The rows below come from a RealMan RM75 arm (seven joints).
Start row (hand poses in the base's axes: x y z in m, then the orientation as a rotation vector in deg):
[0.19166 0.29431 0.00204 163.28 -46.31 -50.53]
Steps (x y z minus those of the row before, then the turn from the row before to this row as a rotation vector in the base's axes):
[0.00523 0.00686 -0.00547 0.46 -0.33 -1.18]
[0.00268 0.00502 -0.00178 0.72 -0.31 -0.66]
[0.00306 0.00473 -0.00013 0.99 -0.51 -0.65]
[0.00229 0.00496 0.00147 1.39 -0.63 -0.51]
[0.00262 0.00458 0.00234 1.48 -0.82 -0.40]
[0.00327 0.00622 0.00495 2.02 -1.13 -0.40]
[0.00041 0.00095 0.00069 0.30 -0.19 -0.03]
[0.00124 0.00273 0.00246 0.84 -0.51 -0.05]
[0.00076 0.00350 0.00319 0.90 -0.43 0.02]
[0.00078 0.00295 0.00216 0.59 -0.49 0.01]
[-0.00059 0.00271 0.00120 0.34 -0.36 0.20]
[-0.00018 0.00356 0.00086 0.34 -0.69 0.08]
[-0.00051 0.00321 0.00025 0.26 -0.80 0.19]
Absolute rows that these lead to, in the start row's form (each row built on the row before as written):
[0.19689 0.30117 -0.00343 163.71 -48.02 -50.52]
[0.19957 0.30619 -0.00521 164.42 -48.90 -50.65]
[0.20263 0.31092 -0.00534 -165.33 49.69 50.64]
[0.20492 0.31588 -0.00387 -163.92 49.37 49.89]
[0.20754 0.32046 -0.00153 -162.54 48.82 48.89]
[0.21081 0.32668 0.00342 -160.75 47.88 47.53]
[0.21122 0.32763 0.00411 -160.51 47.70 47.30]
[0.21246 0.33036 0.00657 -159.84 47.15 46.70]
[0.21322 0.33386 0.00976 -159.15 46.48 46.24]
[0.21400 0.33681 0.01192 -158.73 46.01 45.64]
[0.21341 0.33952 0.01312 -158.62 45.47 45.22]
[0.21323 0.34308 0.01398 -158.49 45.03 44.30]
[0.21272 0.34629 0.01423 -158.51 44.48 43.23]

